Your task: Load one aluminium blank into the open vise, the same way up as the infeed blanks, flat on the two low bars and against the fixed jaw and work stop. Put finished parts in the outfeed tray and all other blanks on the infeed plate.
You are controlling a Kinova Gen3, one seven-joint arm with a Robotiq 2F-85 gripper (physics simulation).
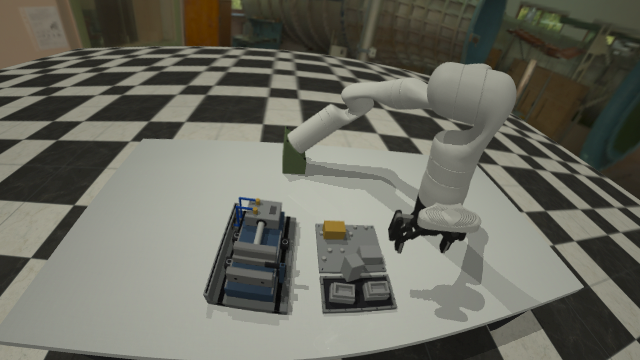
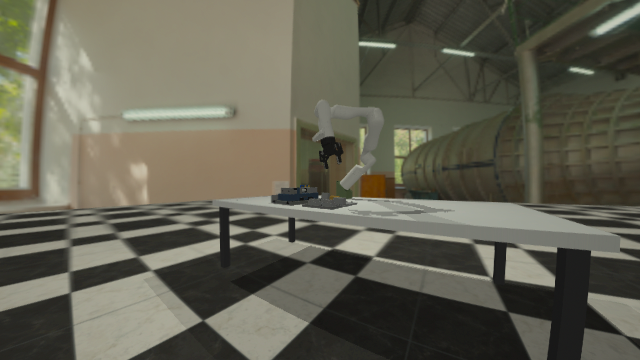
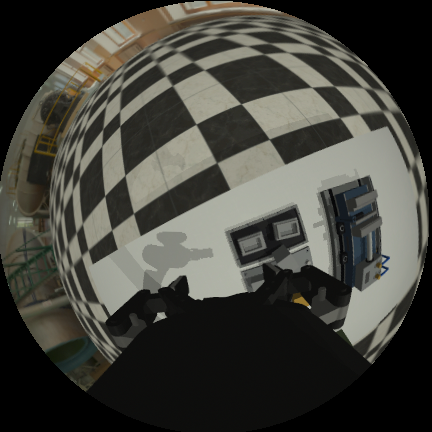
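Seen in the pictures: gripper, fingertip midpoint: (image 1: pixel 420 249) (image 2: pixel 332 166) (image 3: pixel 224 278); arm's base, origin of the base link: (image 1: pixel 295 143) (image 2: pixel 344 185).
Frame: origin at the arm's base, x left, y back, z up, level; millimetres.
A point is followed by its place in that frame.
Observation:
My gripper (image 1: pixel 421 246) {x 241, y -554, z 109 mm} (image 2: pixel 333 164) {x 241, y -554, z 109 mm} (image 3: pixel 224 278) {x 241, y -554, z 109 mm} is open and empty, above the table to the right of the infeed plate (image 1: pixel 362 239) {x 211, y -369, z -93 mm}. On this plate are an orange block (image 1: pixel 334 230) {x 117, y -366, z -57 mm} (image 3: pixel 301 300) {x 130, y -355, z -57 mm} at the back left and a plain grey block (image 1: pixel 371 255) {x 210, y -452, z -57 mm} at the front right. Another grey block (image 1: pixel 353 267) {x 142, y -506, z -28 mm} (image 3: pixel 290 260) {x 142, y -492, z -29 mm} sits turned and looks tilted at the plate's front edge, beside the outfeed tray. Two pocketed grey parts (image 1: pixel 342 293) {x 118, y -554, z -74 mm} (image 1: pixel 376 290) {x 208, y -550, z -74 mm} lie in the dark outfeed tray (image 1: pixel 359 300) {x 166, y -566, z -95 mm}. The blue and grey vise (image 1: pixel 256 252) {x -89, y -484, z -10 mm} (image 3: pixel 367 225) {x -76, y -482, z -6 mm} shows no blank between its jaws.
The vise stands in a grey base tray (image 1: pixel 220 260) {x -183, y -481, z -63 mm} left of the plate and outfeed tray. Blue tubes (image 1: pixel 239 212) stick up at its back left. The arm's green mount (image 1: pixel 294 160) {x 1, y -58, z -39 mm} stands at the back of the white table (image 1: pixel 150 200) {x -487, y -261, z -101 mm}.

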